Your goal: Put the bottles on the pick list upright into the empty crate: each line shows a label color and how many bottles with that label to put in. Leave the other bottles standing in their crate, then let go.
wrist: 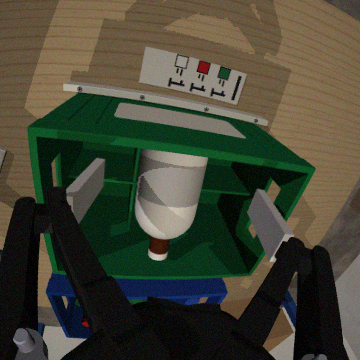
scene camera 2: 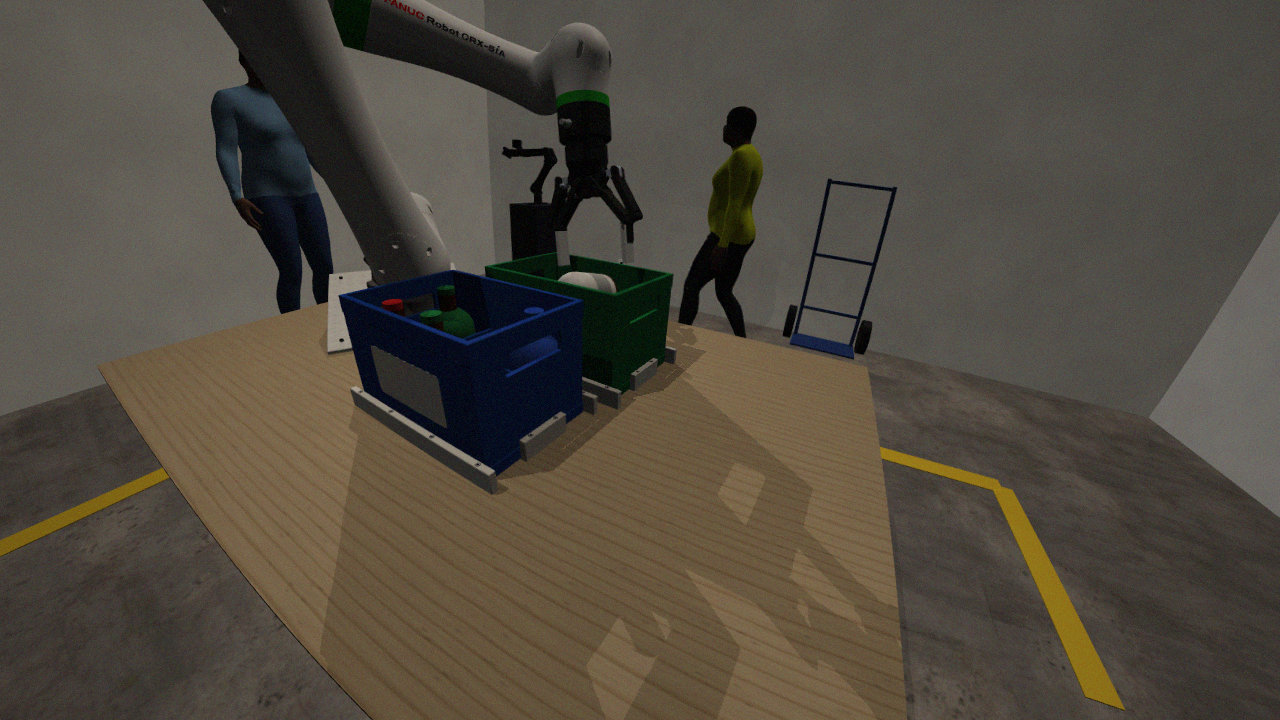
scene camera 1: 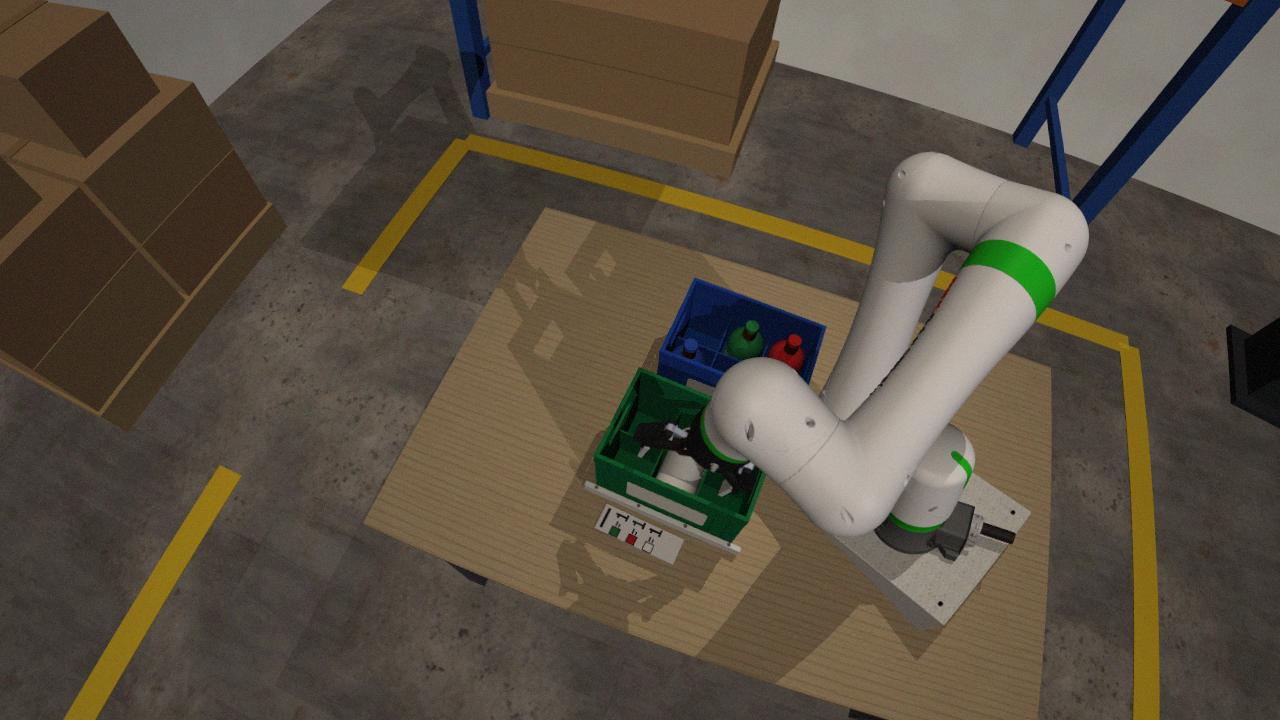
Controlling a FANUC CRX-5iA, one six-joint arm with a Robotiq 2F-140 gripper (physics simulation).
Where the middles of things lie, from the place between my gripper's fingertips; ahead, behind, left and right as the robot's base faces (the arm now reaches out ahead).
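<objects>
There is the white bottle [scene camera 1: 683,472], which stands 5 cm to the right of my hand, 1 cm ahead of it and 5 cm below it. The blue bottle [scene camera 2: 522,356] is 23 cm to the right of my hand and 9 cm ahead of it, and 9 cm below it. As for the pick list [scene camera 1: 613,521], I see it 9 cm to the left of my hand, 3 cm ahead of it and 17 cm below it.
</objects>
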